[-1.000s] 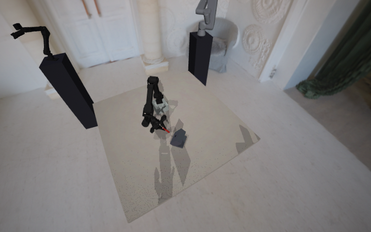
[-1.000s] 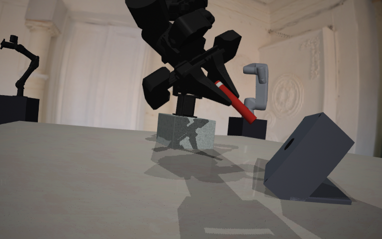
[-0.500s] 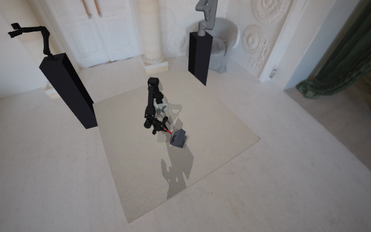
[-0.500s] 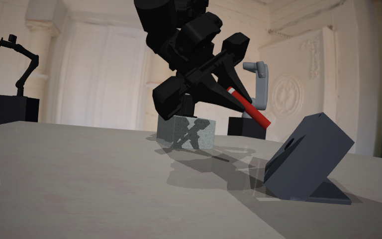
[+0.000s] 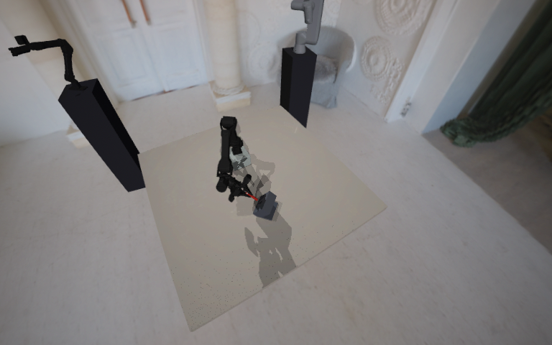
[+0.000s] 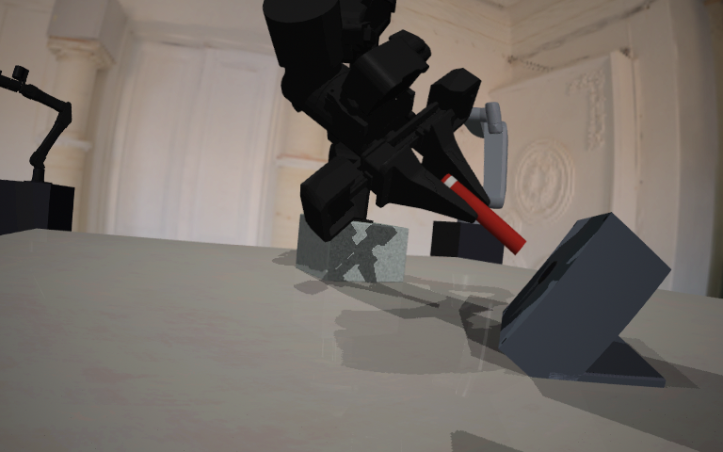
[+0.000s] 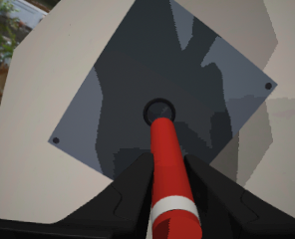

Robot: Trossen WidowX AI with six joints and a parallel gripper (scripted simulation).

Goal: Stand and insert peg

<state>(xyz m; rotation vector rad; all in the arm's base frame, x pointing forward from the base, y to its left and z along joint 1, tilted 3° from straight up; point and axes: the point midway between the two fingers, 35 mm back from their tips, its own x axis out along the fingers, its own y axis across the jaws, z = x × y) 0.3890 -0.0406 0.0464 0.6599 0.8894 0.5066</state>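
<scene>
The dark sloped panel lies 60 mm to the left of my gripper tip, 60 mm below it and 50 mm ahead of it. From my gripper tip the other things lie so: panel foot 100 mm below, 80 mm to the left, 60 mm ahead; red peg 10 mm to the right, 10 mm behind, 10 mm above.
</scene>
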